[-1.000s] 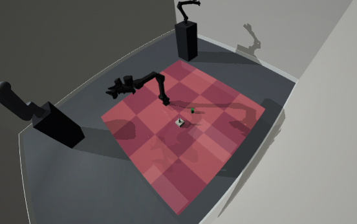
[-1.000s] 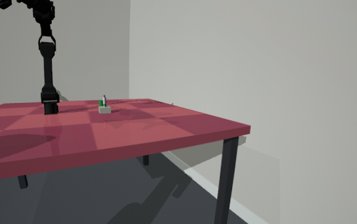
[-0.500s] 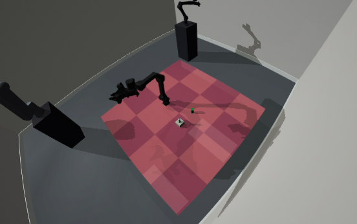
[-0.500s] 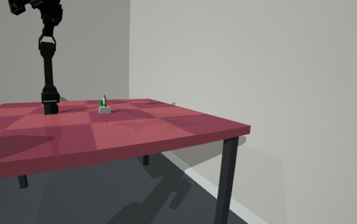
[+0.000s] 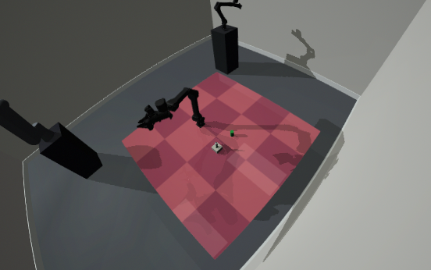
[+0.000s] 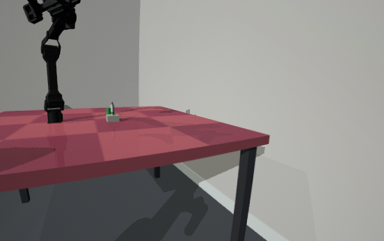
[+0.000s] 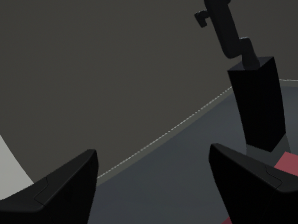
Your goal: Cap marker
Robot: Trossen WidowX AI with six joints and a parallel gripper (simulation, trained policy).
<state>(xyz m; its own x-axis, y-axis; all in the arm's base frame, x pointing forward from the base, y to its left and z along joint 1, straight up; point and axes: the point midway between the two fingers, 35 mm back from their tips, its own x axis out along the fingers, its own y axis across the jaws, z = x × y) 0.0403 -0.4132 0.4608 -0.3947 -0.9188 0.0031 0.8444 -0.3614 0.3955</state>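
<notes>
Now: gripper tip 26 cm short of the green cap, 54 cm to the right of it and 43 cm above it. From my gripper tip the other things lie so: holder block 27 cm ahead, 37 cm to the left, 44 cm below.
</notes>
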